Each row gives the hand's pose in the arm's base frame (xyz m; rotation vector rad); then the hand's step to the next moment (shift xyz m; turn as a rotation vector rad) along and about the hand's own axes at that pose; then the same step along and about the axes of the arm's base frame.
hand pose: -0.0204 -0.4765 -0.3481 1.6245 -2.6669 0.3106
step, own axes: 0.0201 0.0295 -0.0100 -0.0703 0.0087 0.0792
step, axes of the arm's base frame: -0.0363 -0.0029 0.0070 0.0328 0.0522 -0.0865
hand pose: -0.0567 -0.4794 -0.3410 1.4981 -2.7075 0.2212
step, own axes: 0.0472 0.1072 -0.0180 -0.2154 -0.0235 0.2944
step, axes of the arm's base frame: -0.1164 0.0191 0.0114 0.1448 0.1264 -0.3109
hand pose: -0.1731 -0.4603 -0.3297 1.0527 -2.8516 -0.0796
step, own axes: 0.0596 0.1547 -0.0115 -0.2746 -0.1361 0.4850
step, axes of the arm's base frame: -0.1435 0.0786 0.0289 0.2408 0.0821 -0.5142
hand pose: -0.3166 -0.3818 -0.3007 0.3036 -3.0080 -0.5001
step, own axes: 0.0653 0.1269 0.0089 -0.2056 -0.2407 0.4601
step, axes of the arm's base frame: -0.0878 0.1069 0.0360 0.1950 -0.0370 -0.5220
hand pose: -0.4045 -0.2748 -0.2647 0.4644 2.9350 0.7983
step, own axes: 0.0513 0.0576 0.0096 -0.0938 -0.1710 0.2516
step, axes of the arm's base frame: -0.0319 0.0675 0.0216 0.0782 -0.0468 -0.3050
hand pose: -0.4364 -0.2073 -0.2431 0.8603 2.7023 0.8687
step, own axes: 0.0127 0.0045 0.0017 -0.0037 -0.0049 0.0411
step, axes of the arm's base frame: -0.0077 0.0111 0.0013 0.0142 0.0143 -0.0363
